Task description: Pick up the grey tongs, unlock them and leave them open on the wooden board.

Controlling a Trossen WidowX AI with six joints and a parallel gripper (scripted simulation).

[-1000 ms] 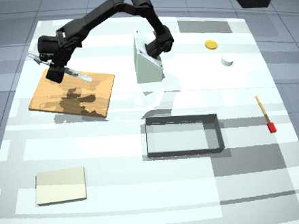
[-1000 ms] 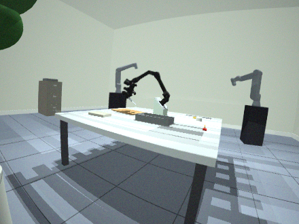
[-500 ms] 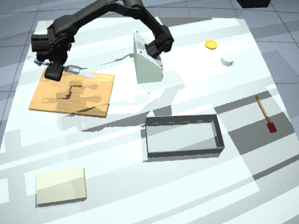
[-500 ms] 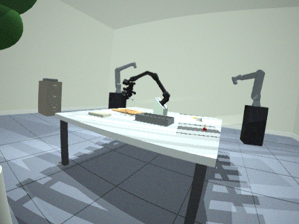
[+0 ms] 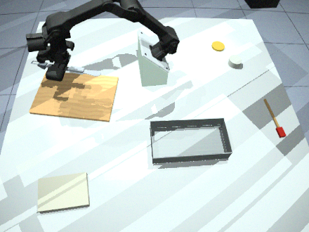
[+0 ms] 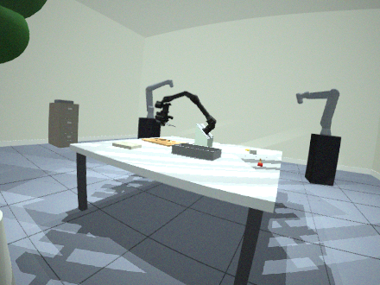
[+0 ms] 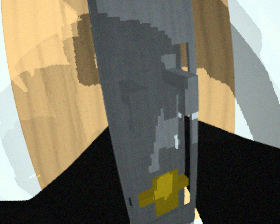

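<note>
My gripper tip is now 10 mm short of the wooden board, 20 mm to the right of it and 140 mm above it. From my gripper tip the other things lie so: yellow lock piece (10 mm to the left, 40 mm above); then grey roasting tin (330 mm ahead, 450 mm to the left, 120 mm below); then cream slab (440 mm ahead, 50 mm to the right, 140 mm below).
</note>
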